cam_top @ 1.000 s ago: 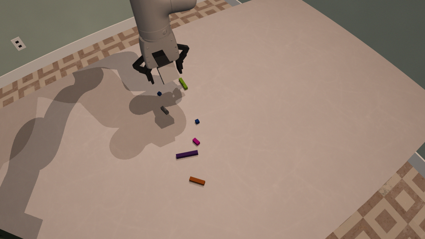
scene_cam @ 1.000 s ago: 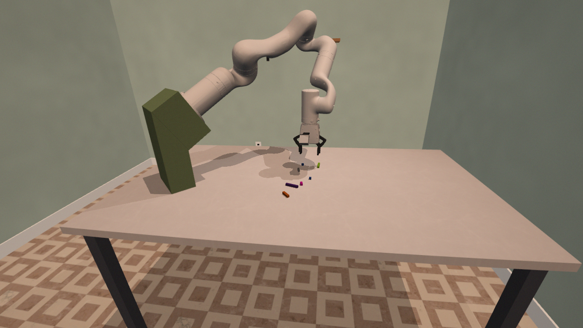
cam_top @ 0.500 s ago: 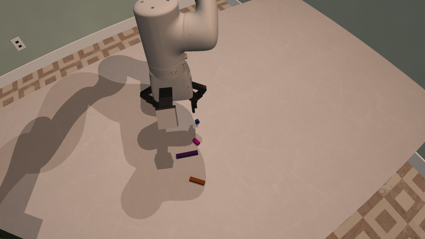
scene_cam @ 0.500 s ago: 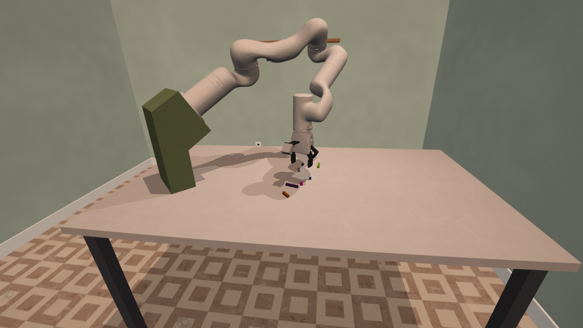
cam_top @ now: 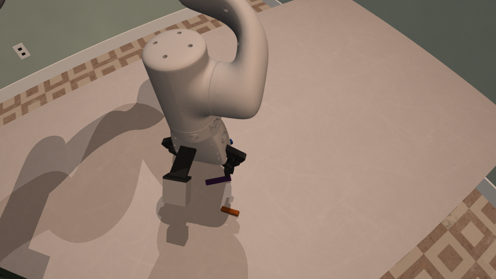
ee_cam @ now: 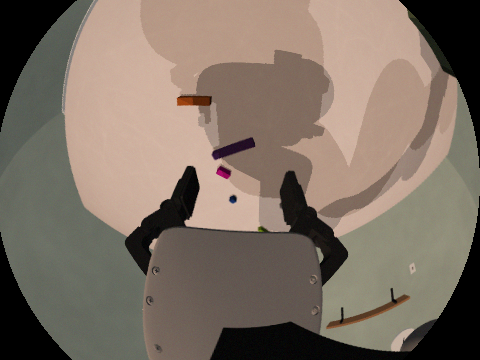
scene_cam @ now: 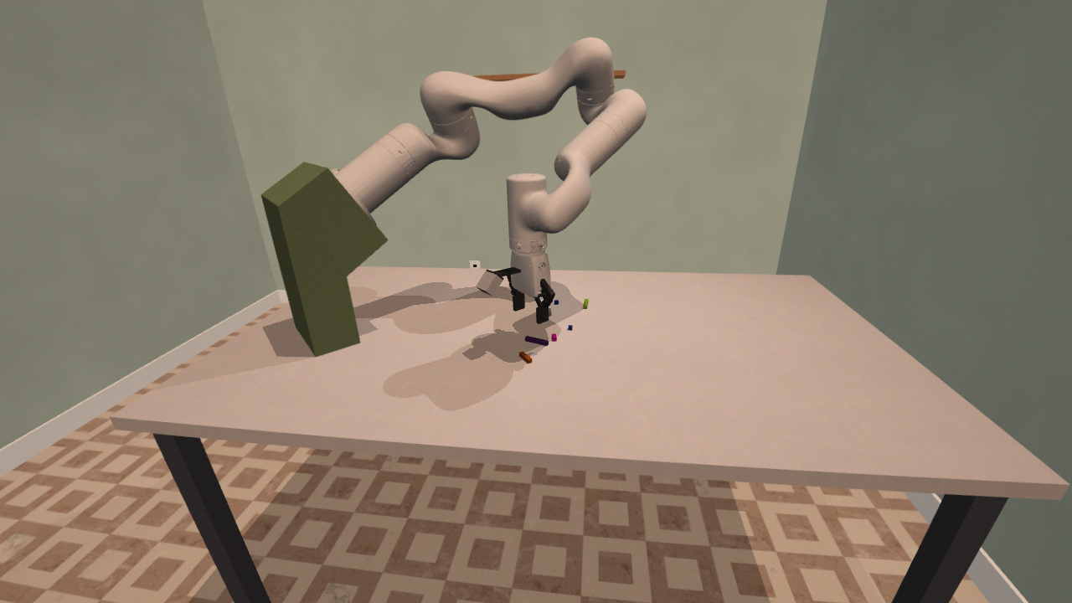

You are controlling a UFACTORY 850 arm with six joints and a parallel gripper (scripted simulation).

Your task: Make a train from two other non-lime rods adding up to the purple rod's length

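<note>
The magenta rod is 80 mm below my hand, 50 mm ahead of it and 30 mm to the left of it. Also, from my hand: grey rod: 170 mm to the left, 80 mm below, 20 mm behind; then purple rod: 80 mm below, 10 mm ahead; then orange rod: 80 mm to the right, 80 mm below, 20 mm ahead.
</note>
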